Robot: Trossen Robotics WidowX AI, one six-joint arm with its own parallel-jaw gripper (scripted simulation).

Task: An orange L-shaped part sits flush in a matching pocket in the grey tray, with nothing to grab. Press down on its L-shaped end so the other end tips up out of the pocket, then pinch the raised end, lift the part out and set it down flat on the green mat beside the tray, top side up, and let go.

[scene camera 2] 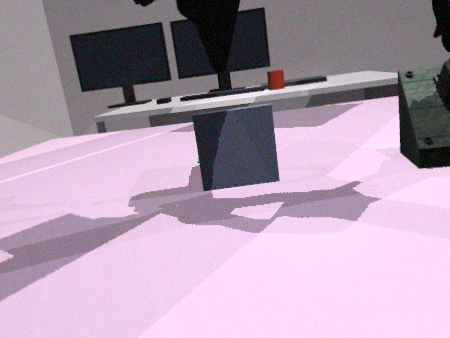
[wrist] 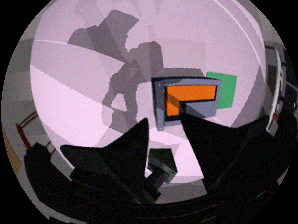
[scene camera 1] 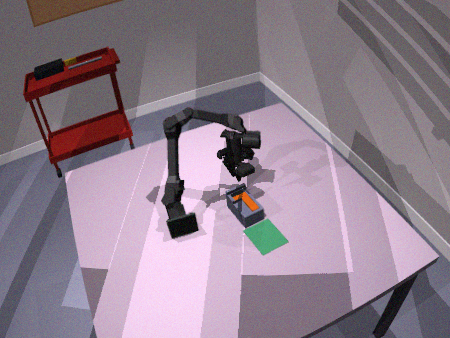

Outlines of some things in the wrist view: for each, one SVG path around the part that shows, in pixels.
My gripper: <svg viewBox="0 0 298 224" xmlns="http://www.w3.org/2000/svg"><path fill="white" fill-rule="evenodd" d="M49 217L49 221L51 221L52 224L67 224L67 222L56 220L56 218L53 218L52 216ZM298 120L283 107L278 113L277 132L271 136L266 131L270 115L230 128L180 113L182 128L206 186L210 189L223 185L212 193L185 201L132 202L133 198L141 200L144 192L148 119L141 119L106 147L60 145L61 153L74 168L69 176L72 181L61 175L52 164L48 148L39 143L23 156L25 172L43 204L88 224L249 224L269 204L279 188L277 180L289 168L297 145Z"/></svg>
An orange L-shaped part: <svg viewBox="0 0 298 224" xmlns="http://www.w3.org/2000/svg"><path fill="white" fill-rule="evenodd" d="M216 85L165 85L166 115L178 115L178 103L180 101L214 99Z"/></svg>
